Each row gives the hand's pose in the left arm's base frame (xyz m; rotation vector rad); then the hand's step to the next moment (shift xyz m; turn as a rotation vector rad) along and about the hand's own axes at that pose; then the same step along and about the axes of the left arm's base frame.
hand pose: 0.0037 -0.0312 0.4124 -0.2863 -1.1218 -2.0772
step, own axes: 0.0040 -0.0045 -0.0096 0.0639 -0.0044 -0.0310
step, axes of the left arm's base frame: -0.0046 -0.0081 -0.0065 -0.0432 -0.0554 0.0113
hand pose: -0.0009 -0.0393 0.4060 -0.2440 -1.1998 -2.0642
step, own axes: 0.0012 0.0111 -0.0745 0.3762 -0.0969 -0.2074
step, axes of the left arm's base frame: 0.0204 -0.0647 -0.0327 -0.2970 -0.3251 0.0048
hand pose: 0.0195 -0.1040 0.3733 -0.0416 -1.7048 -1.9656
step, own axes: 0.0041 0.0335 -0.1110 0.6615 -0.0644 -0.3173
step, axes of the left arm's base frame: 0.0450 -0.1065 0.0096 -0.4939 -0.5342 0.1146
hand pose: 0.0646 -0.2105 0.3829 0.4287 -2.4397 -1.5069
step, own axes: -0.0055 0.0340 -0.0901 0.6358 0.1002 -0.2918
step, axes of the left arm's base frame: 0.0328 -0.0580 0.0697 -0.4989 -0.4337 0.2499
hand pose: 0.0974 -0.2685 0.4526 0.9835 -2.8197 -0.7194
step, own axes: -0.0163 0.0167 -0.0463 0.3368 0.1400 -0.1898
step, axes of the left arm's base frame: 0.0133 0.0024 0.0501 -0.3063 -0.1845 0.2029
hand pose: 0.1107 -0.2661 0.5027 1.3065 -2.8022 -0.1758
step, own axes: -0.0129 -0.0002 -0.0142 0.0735 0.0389 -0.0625
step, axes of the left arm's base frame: 0.0097 0.0086 0.0142 -0.0713 -0.0367 0.0662
